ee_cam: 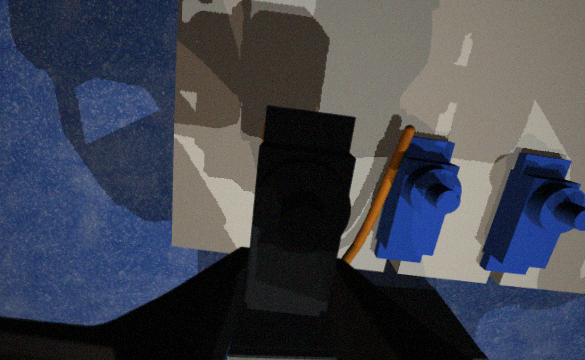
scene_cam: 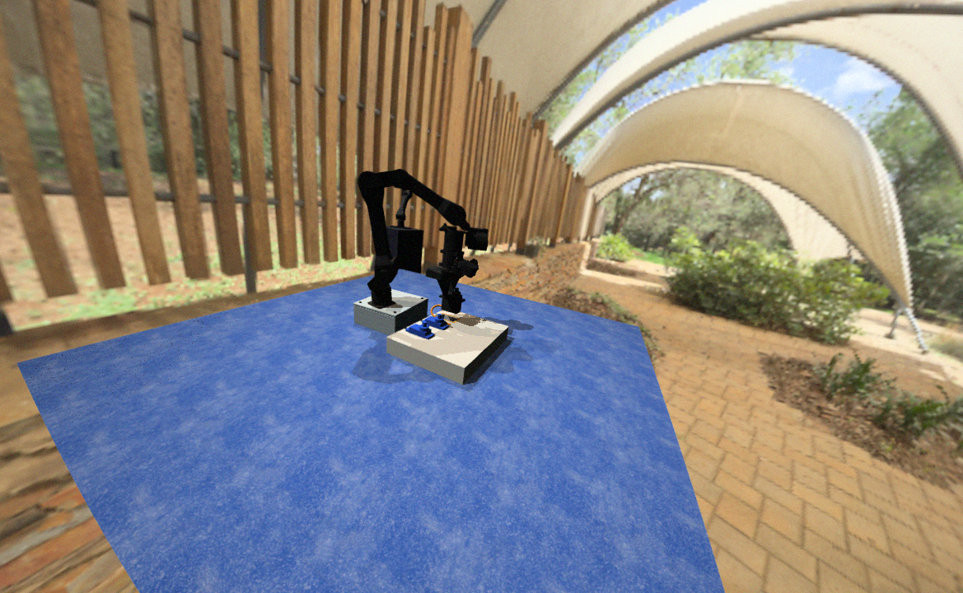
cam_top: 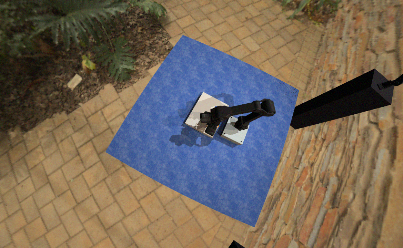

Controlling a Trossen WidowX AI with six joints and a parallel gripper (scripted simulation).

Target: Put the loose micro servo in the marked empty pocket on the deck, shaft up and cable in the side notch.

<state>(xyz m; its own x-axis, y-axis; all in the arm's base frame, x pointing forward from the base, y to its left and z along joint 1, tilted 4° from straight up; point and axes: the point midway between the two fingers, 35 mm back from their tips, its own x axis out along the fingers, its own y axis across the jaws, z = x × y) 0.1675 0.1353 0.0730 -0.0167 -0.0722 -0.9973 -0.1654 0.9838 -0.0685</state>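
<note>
Now: the pale deck 130 mm ahead of my gripper tip, 100 mm below it and 60 mm to the right of it.
</note>
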